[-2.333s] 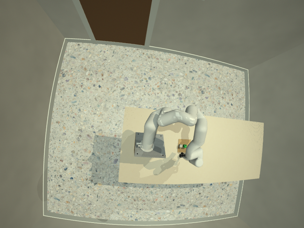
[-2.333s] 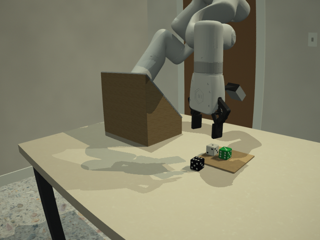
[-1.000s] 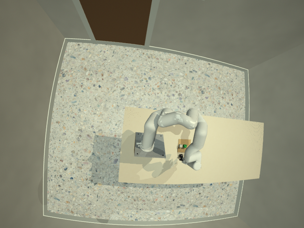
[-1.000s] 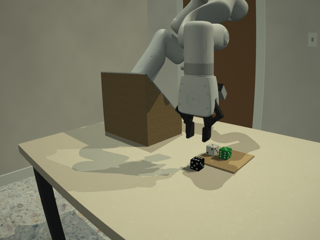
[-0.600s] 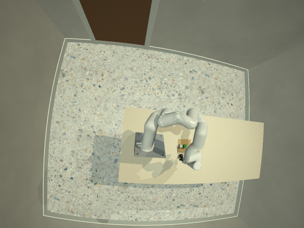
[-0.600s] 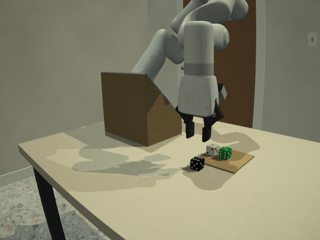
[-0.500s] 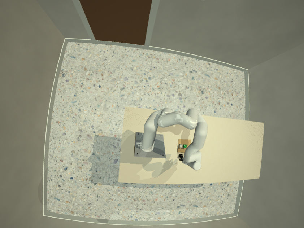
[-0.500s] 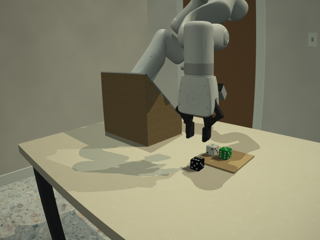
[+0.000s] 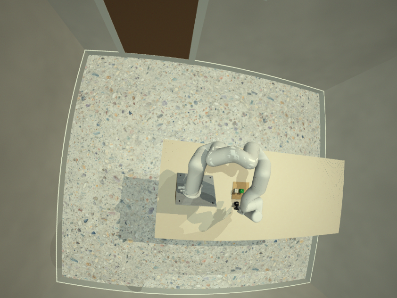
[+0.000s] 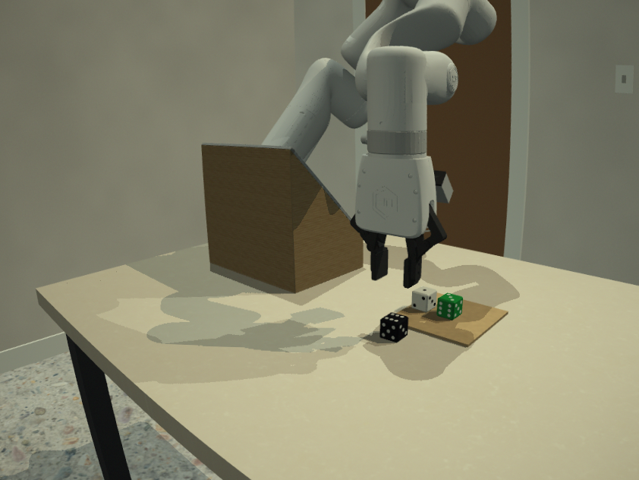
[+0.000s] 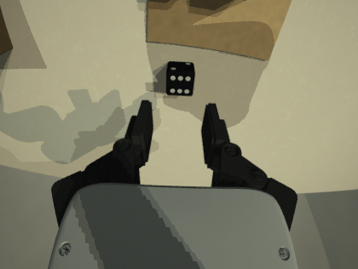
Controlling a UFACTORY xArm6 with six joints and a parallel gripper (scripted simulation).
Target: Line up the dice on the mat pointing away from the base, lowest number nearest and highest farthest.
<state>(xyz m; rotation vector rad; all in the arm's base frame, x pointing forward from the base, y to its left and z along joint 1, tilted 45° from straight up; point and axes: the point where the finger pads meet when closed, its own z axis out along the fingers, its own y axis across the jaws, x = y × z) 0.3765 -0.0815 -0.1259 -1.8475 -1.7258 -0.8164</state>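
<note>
The black die lies 9 cm below my hand. From my hand the other things lie so: white die: 1 cm behind, 11 cm to the left, 8 cm below; then green die: 4 cm ahead, 10 cm to the left, 8 cm below; then brown mat: 4 cm ahead, 10 cm to the left, 10 cm below.
</note>
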